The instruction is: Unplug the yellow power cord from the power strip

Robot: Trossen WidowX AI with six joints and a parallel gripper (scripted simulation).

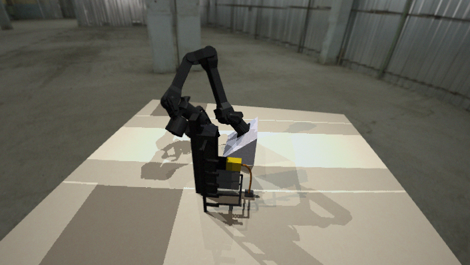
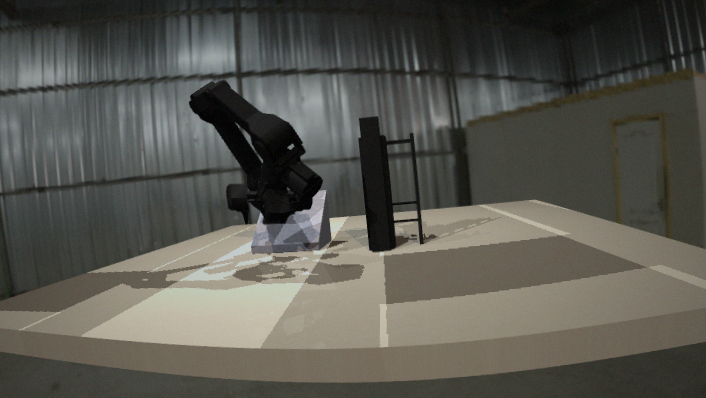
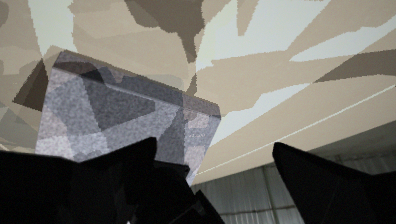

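Right now the yellow plug is 260 mm ahead of my gripper tip, 100 mm to the left of it and 60 mm above it. Also, from my gripper tip: grey anchor (260 mm ahead, 180 mm to the left, 80 mm below).
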